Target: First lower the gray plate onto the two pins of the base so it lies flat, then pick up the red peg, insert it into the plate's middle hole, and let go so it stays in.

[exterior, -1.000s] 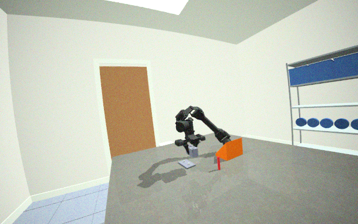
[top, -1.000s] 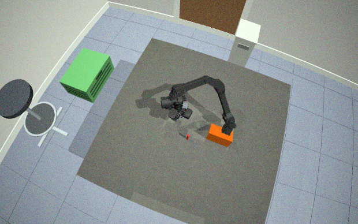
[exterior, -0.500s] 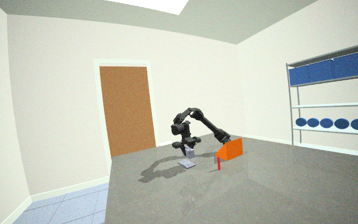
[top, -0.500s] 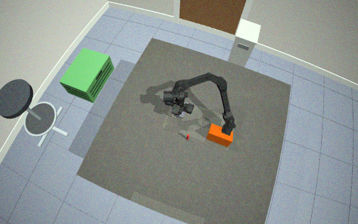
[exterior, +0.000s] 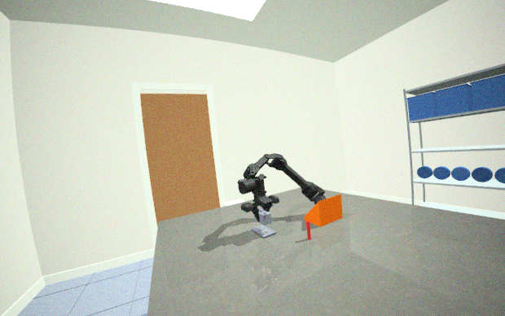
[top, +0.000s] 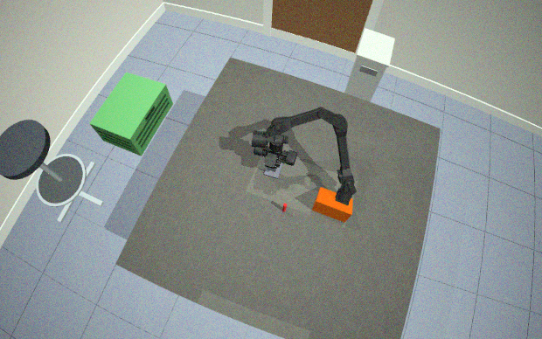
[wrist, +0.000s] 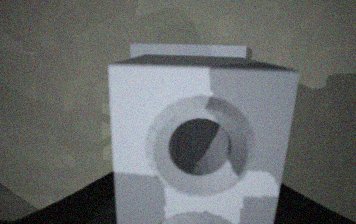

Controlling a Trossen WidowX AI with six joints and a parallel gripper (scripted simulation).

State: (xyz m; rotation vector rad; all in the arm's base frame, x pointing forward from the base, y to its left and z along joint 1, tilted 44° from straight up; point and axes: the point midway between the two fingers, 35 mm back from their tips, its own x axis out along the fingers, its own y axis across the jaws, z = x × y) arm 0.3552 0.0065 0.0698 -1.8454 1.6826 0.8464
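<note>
Right now my gripper tip is 13 cm past the red peg, 18 cm to the right of it and 2 cm above it. The rest, counted from my gripper tip: gray plate 3 cm above.
</note>
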